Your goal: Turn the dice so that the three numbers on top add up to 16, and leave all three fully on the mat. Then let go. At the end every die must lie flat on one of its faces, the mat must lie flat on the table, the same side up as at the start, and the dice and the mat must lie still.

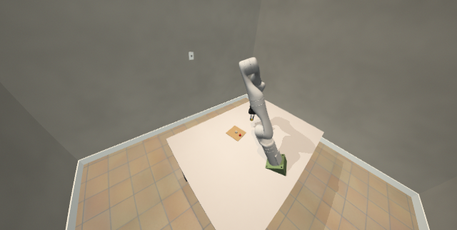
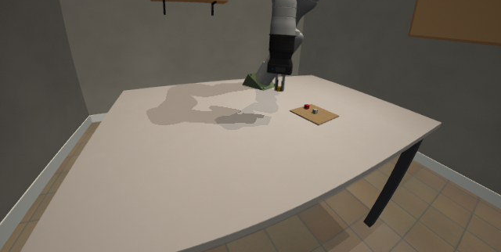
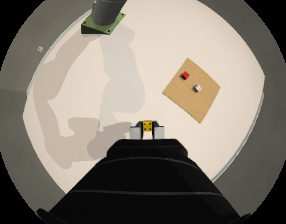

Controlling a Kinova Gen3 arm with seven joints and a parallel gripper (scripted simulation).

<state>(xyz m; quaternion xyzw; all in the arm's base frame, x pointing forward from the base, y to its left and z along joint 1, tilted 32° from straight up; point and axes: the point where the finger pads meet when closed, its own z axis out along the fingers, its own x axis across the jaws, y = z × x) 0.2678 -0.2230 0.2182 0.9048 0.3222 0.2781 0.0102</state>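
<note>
The yellow die is 1 cm below my hand. From my hand the other things lie so: white die (5 cm ahead, 16 cm to the left, 11 cm below); then tan mat (4 cm ahead, 16 cm to the left, 12 cm below); then red die (16 cm to the left, 11 cm below).
</note>
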